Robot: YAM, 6 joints.
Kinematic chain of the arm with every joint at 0, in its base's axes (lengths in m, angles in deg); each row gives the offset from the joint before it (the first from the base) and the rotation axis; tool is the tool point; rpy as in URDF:
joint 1: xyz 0 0 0.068 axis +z
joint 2: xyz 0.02 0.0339 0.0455 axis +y
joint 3: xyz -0.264 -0.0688 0 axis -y
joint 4: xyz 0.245 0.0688 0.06 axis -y
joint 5: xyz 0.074 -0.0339 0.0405 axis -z
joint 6: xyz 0.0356 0 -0.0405 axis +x
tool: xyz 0 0 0 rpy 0 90 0
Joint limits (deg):
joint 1: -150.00..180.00
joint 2: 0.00..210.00
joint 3: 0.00..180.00
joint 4: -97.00..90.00
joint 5: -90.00..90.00
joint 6: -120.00..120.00
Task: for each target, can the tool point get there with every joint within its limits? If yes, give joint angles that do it. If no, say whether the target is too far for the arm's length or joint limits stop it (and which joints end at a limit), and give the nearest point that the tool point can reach.
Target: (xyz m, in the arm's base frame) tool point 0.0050 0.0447 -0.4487
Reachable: no: joint limits stop it (at a limit: joint 2) | nearest point 0.0104 0.0932 -0.3455 | short by 0.114 m
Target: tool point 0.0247 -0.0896 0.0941
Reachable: yes | joints -92.35 83.76 16.58 -56.64 -52.89 58.06
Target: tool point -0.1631 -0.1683 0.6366
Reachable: yes | joints 49.20 61.69 144.68 74.92 -22.25 -99.64
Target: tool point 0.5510 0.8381 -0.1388
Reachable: no: too far | nearest point 0.3440 0.5232 -0.0421 | short by 0.389 m
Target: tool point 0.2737 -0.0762 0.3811
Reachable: yes | joints -9.73 77.59 52.07 65.73 54.20 81.21
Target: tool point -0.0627 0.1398 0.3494
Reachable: yes | joints 125.07 39.58 43.88 -10.66 54.47 -2.15
